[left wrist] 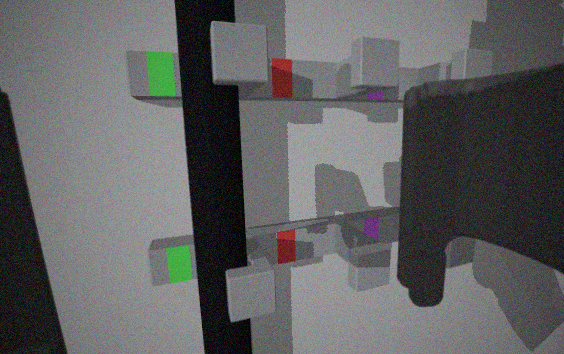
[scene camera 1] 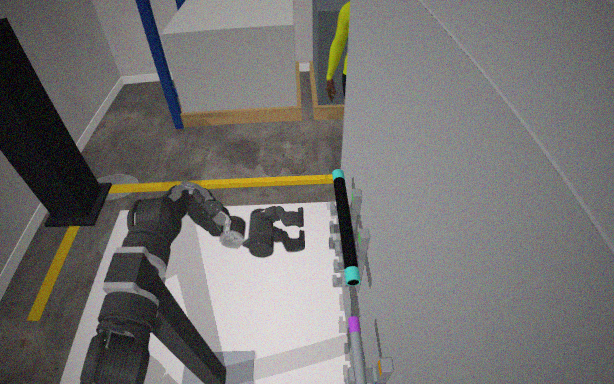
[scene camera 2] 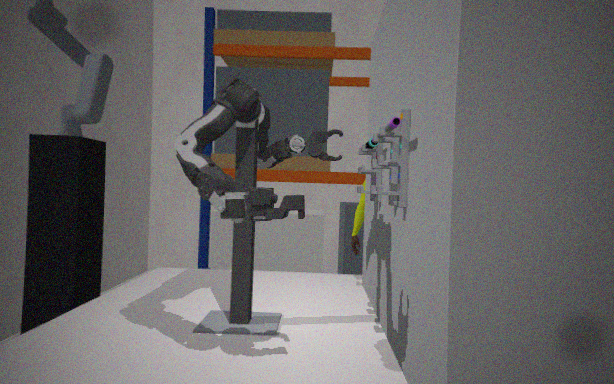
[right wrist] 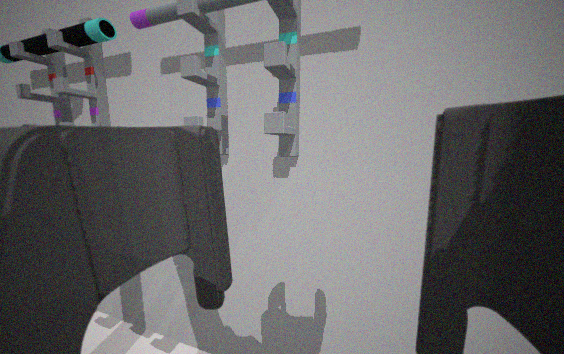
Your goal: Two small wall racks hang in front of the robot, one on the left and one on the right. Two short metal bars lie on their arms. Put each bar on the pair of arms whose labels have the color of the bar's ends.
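A black bar with cyan ends [scene camera 1: 345, 220] [scene camera 2: 371, 144] [left wrist: 215, 175] [right wrist: 75, 35] lies on the top, green-labelled arms of the left rack [left wrist: 240, 52] [right wrist: 102, 105]. Red and purple labels show below. A grey bar with purple ends [scene camera 1: 358, 355] [scene camera 2: 393, 124] [right wrist: 165, 15] lies on the top arms of the right rack [right wrist: 287, 72], which has an orange label above and cyan and blue labels below. My left gripper [scene camera 1: 301, 229] [scene camera 2: 341, 145] [left wrist: 230, 200] is partly open and empty, short of the black bar, which shows between its fingers. My right gripper [scene camera 2: 302, 207] [right wrist: 325, 290] is partly open and empty, lower than the racks.
The grey wall [scene camera 1: 475, 200] [scene camera 2: 430, 225] stands behind both racks. The robot's pedestal [scene camera 2: 242, 280] stands on the white floor area. A black column [scene camera 1: 40, 125] [scene camera 2: 62, 225] and a shelf unit with a blue post [scene camera 1: 160, 65] [scene camera 2: 204, 240] stand farther off. A figure's yellow sleeve [scene camera 1: 338, 45] [scene camera 2: 359, 210] shows beyond the racks.
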